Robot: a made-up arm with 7 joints. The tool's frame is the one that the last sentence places. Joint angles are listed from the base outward.
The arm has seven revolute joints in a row. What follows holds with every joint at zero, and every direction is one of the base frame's.
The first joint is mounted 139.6 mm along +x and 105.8 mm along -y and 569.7 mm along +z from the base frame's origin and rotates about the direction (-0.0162, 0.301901, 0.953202), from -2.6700 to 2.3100 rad.
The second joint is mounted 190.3 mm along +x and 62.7 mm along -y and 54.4 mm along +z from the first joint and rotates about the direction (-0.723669, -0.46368, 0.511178), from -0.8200 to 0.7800 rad.
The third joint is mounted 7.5 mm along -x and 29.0 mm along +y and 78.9 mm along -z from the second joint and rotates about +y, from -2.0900 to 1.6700 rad.
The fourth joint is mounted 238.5 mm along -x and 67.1 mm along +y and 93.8 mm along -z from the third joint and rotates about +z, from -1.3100 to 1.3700 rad.
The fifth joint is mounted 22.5 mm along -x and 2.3 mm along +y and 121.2 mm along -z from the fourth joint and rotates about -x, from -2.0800 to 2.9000 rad.
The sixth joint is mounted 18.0 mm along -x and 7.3 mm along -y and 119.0 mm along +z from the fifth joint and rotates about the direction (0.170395, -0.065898, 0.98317), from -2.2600 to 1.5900 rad.
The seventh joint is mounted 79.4 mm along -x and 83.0 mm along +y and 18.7 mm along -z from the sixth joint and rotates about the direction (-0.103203, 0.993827, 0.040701), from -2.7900 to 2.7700 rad.
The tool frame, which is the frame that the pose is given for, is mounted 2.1 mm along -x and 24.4 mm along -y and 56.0 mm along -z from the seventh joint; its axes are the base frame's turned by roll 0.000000, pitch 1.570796 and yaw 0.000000 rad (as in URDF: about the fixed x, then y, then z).
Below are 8 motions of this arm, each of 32 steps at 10 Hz.
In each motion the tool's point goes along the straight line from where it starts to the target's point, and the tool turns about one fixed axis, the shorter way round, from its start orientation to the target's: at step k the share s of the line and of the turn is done. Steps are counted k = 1, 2, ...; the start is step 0. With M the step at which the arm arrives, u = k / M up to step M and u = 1 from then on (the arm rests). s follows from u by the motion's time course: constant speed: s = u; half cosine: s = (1 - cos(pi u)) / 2; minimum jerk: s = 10 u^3 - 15 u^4 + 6 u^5.
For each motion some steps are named. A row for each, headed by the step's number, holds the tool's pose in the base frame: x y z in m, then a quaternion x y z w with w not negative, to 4 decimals.
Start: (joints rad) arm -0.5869 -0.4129 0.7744 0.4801 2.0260 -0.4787 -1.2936
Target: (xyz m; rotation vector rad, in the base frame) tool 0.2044 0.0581 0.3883 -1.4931 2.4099 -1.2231
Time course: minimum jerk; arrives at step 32
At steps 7, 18, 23, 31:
7: 0.0456 0.1282 0.6201 -0.5834 0.2219 -0.1207 0.7719
18: 0.1386 0.0871 0.4844 -0.5998 0.6217 -0.3194 0.3894
23: 0.1805 0.0686 0.4231 -0.5369 0.7377 -0.3758 0.1624
31: 0.2044 0.0581 0.3884 -0.4835 0.7802 -0.3960 0.0273

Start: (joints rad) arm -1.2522 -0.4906 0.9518 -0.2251 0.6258 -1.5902 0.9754
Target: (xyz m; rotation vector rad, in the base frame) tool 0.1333 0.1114 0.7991 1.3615 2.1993 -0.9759
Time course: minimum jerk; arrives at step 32
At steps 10, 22, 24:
10: 0.2391 0.0736 0.7607 -0.6694 -0.5328 0.3950 0.3348
22: 0.1565 0.1031 0.7907 0.5436 0.7500 -0.3698 0.0719
24: 0.1467 0.1066 0.7943 0.5193 0.7651 -0.3608 0.1212

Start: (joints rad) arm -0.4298 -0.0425 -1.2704 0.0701 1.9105 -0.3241 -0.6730
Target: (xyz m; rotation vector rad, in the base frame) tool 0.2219 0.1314 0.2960 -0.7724 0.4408 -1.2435
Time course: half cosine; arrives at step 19
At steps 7, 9, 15, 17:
7: 0.4506 -0.0979 0.2403 -0.3266 -0.0849 -0.8025 0.4921
9: 0.3985 -0.0457 0.2530 -0.3377 -0.0195 -0.7602 0.5546
15: 0.2563 0.0969 0.2876 -0.3505 0.1579 -0.6073 0.6953
17: 0.2307 0.1225 0.2938 -0.3500 0.1889 -0.5746 0.7153

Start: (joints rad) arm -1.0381 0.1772 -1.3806 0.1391 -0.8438 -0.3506 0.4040
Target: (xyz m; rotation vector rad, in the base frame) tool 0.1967 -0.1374 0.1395 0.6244 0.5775 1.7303
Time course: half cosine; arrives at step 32
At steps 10, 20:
10: 0.3307 -0.3342 0.2234 0.1330 0.2323 0.1224 0.9557
20: 0.2499 -0.2155 0.1728 0.2281 0.2580 0.5259 0.7777

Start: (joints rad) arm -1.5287 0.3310 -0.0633 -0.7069 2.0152 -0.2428 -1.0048
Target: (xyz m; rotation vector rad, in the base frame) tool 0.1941 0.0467 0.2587 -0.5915 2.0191 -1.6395
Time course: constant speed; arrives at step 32
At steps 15, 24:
15: 0.2099 -0.0865 0.2254 -0.2629 0.6289 -0.7240 0.1055
24: 0.2015 -0.0160 0.2430 -0.2392 0.6895 -0.6609 0.1750

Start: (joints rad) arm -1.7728 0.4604 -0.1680 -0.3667 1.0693 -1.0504 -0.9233
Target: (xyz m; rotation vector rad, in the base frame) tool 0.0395 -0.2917 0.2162 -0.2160 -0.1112 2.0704
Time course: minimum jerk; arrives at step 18
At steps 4, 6, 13, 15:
4: 0.1701 -0.2756 0.2454 0.1534 0.0675 0.9777 0.1261
6: 0.1513 -0.2779 0.2412 0.1192 0.0515 0.9742 0.1848
13: 0.0586 -0.2893 0.2205 -0.0539 -0.0295 0.8887 0.4543
15: 0.0445 -0.2911 0.2173 -0.0802 -0.0417 0.8663 0.4913

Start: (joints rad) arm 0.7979 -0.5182 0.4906 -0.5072 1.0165 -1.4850 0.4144
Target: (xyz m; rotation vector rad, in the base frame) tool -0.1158 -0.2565 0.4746 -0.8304 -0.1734 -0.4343
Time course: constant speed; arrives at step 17
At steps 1, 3, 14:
1: -0.1018 -0.0147 0.6019 -0.2263 0.4926 -0.7498 0.3793
3: -0.1035 -0.0449 0.5860 -0.2655 0.4369 -0.7147 0.4774
14: -0.1132 -0.2112 0.4985 -0.3947 0.0370 -0.3462 0.8503

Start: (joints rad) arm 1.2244 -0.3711 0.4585 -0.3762 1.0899 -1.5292 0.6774
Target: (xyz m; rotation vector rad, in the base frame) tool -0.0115 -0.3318 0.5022 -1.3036 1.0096 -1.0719
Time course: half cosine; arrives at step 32
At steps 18, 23, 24, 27, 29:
18: -0.0571 -0.2555 0.5344 -0.4403 0.4766 -0.5421 0.5339
23: -0.0322 -0.2971 0.5168 -0.5025 0.4510 -0.4953 0.5466
24: -0.0281 -0.3040 0.5139 -0.5125 0.4465 -0.4872 0.5483
27: -0.0182 -0.3206 0.5069 -0.5361 0.4352 -0.4673 0.5521
29: -0.0139 -0.3277 0.5039 -0.5461 0.4302 -0.4587 0.5535

